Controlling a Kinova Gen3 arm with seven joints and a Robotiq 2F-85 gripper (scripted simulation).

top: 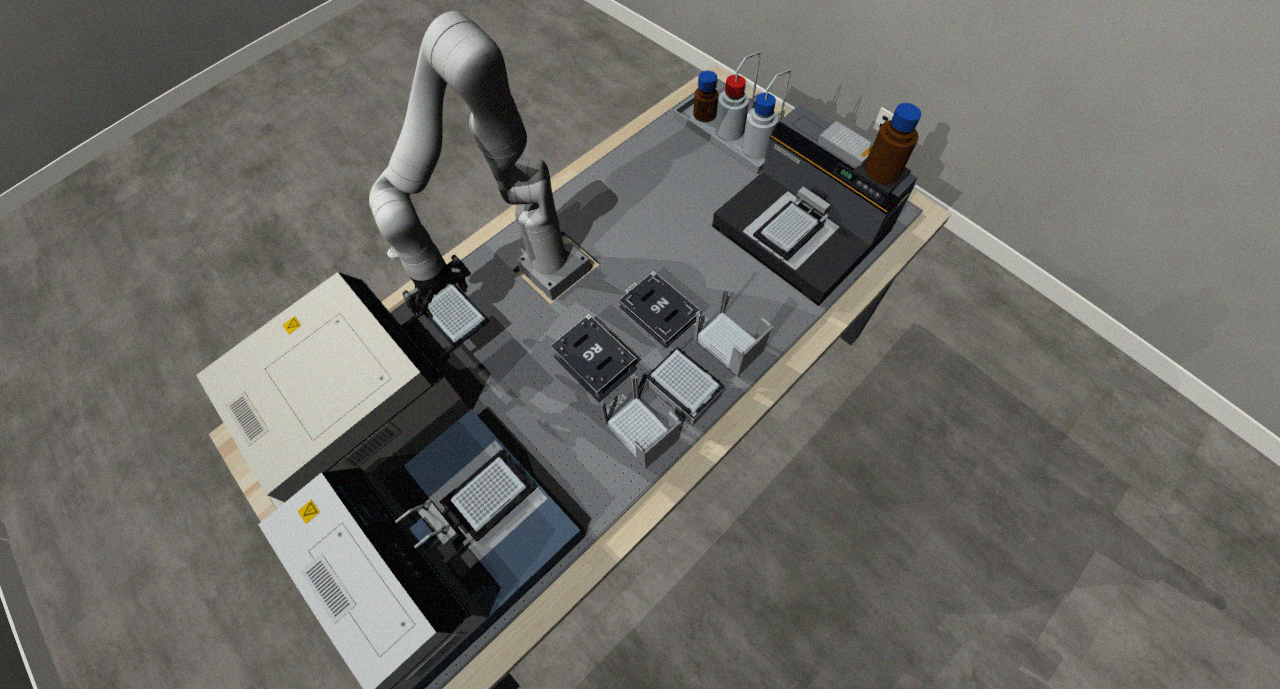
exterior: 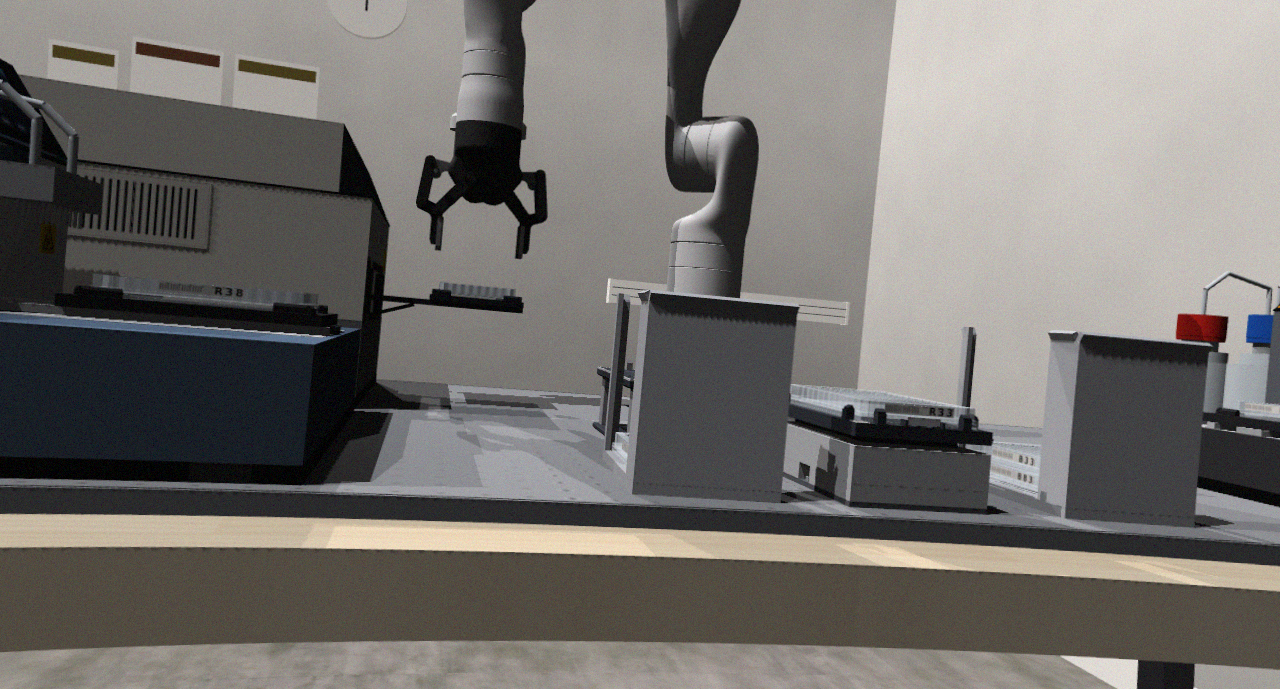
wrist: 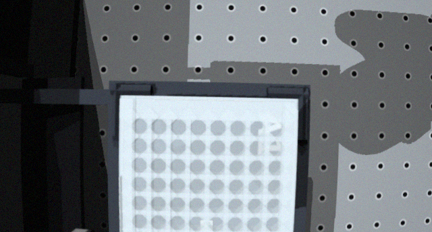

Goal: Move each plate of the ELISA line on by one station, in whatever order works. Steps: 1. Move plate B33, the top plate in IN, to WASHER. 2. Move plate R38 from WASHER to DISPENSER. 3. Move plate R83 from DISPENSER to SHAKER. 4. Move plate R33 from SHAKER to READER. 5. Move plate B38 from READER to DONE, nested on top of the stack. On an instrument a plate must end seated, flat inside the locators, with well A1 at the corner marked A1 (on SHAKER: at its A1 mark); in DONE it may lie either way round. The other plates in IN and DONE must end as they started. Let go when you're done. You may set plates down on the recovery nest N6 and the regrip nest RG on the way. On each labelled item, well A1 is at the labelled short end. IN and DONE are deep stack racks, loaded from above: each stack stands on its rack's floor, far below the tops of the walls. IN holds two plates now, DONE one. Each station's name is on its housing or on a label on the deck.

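My hand is 5 cm above the plate B38. The rest, counted from my hand: washer manifold: 36 cm ahead, 31 cm to the right, 2 cm below; then RG nest: 28 cm ahead, 17 cm to the left, 12 cm below; then plate R38: 37 cm ahead, 21 cm to the right, 8 cm below.
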